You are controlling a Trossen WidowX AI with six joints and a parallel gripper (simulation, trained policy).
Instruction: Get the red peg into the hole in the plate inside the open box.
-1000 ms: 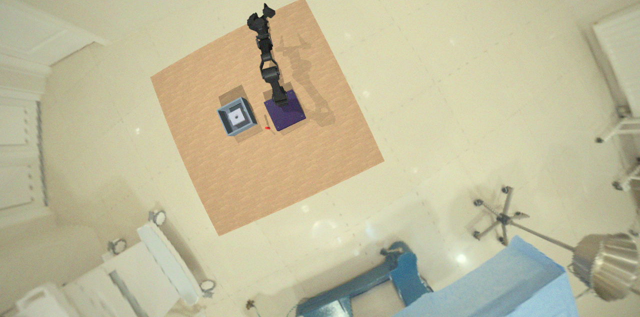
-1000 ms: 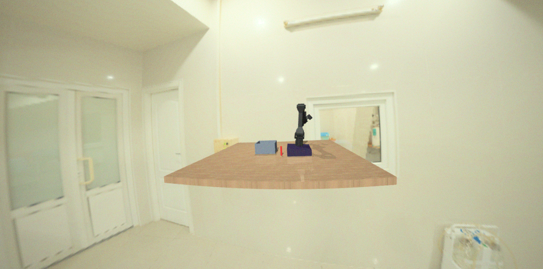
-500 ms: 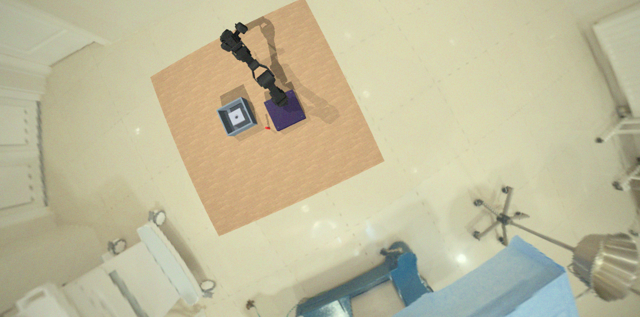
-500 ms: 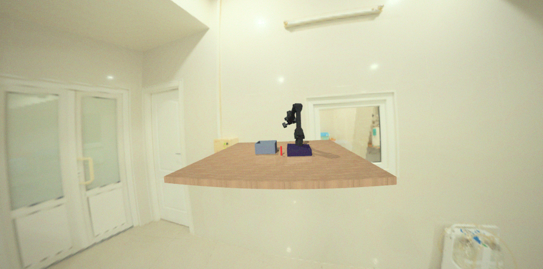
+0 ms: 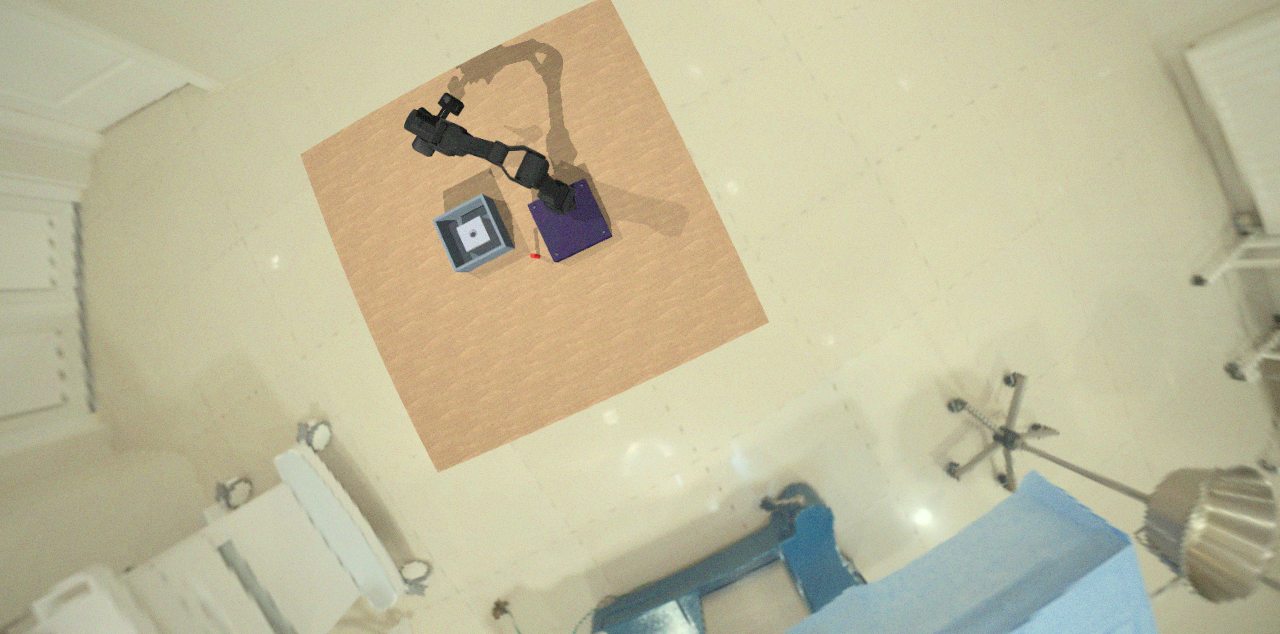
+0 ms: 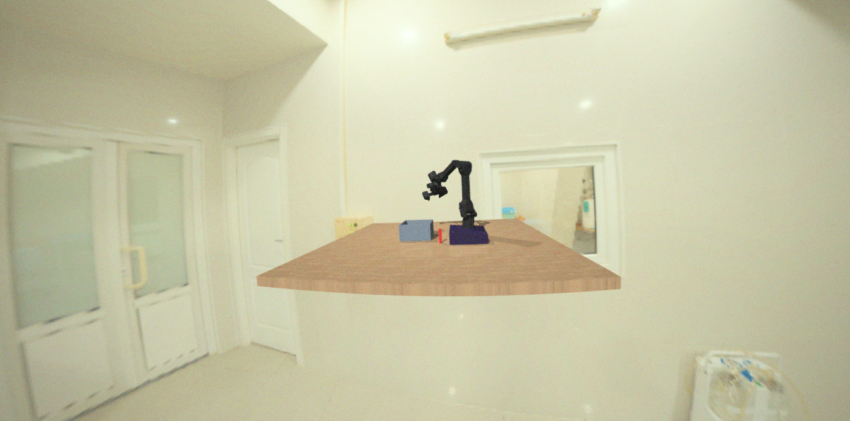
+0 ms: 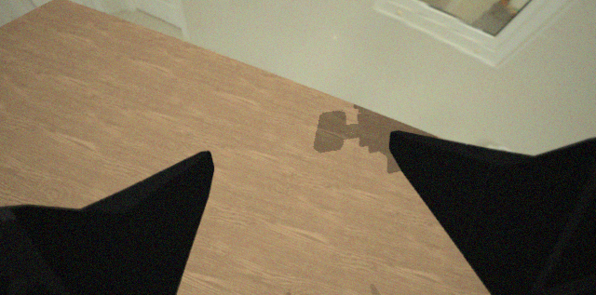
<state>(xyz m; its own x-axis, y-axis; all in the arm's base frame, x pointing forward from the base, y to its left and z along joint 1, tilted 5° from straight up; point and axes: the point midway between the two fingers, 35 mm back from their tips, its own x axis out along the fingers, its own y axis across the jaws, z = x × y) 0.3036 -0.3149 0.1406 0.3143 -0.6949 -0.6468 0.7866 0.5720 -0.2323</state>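
Now: gripper tip 47 cm to the right of the red peg, 18 cm above it and 16 cm past it. The rest, counted from my gripper tip: light grey plate 35 cm to the left, 17 cm below, 2 cm ahead; then grey-blue box 35 cm to the left, 19 cm below, 2 cm ahead.
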